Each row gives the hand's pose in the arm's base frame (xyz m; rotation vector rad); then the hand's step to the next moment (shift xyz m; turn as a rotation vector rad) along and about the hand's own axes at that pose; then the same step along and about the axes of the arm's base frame.
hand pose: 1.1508 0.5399 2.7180 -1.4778 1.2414 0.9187
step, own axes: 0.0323 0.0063 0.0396 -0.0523 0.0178 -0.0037
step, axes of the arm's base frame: 0.0015 0.0300 -0.0419 -0.0279 0.0094 0.0469
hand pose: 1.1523 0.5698 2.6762 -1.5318 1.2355 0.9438
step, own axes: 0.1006 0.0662 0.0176 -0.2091 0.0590 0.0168
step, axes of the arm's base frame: -0.0449 -0.0150 -0.1121 -0.1001 0.0688 0.1809
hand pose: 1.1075 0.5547 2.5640 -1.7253 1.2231 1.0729
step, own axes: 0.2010 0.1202 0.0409 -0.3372 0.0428 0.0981
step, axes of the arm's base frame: -0.0853 -0.0605 -0.2135 -0.1259 0.1890 0.2713
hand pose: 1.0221 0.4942 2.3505 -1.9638 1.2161 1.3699
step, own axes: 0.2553 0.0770 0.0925 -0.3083 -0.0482 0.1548
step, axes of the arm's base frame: -0.0828 -0.0719 -0.2601 -0.0737 0.2667 0.2116
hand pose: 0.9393 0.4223 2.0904 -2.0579 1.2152 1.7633
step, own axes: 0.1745 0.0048 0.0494 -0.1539 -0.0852 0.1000
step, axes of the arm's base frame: -0.0457 -0.0540 -0.1671 -0.0131 0.1867 0.0769
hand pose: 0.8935 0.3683 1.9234 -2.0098 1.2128 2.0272
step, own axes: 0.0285 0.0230 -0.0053 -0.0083 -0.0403 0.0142
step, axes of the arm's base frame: -0.0124 -0.0325 -0.0127 0.0110 0.0396 -0.0144
